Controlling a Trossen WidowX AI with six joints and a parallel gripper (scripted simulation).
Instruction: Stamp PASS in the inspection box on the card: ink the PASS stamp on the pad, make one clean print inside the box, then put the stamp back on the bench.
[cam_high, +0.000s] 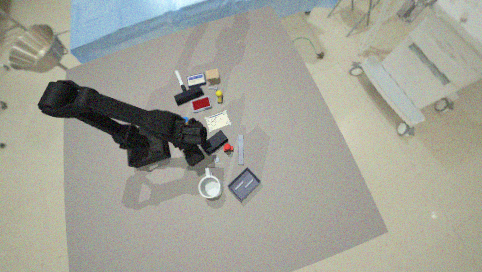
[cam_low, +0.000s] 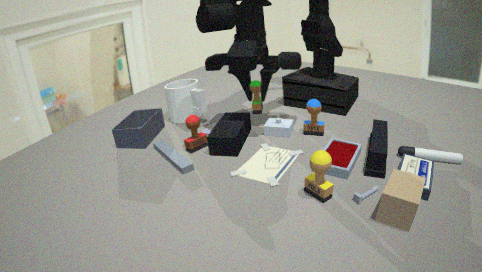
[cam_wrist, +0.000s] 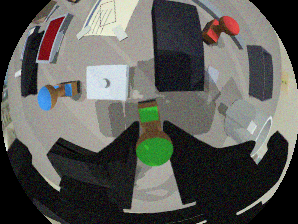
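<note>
Now: gripper tip right at the green-knobbed stamp. From my gripper tip the other things lie so: red stamp 130 mm ahead, 70 mm to the right, 30 mm below; black block 90 mm ahead, 20 mm to the right, 30 mm below; blue stamp 20 mm ahead, 120 mm to the left, 30 mm below.
</note>
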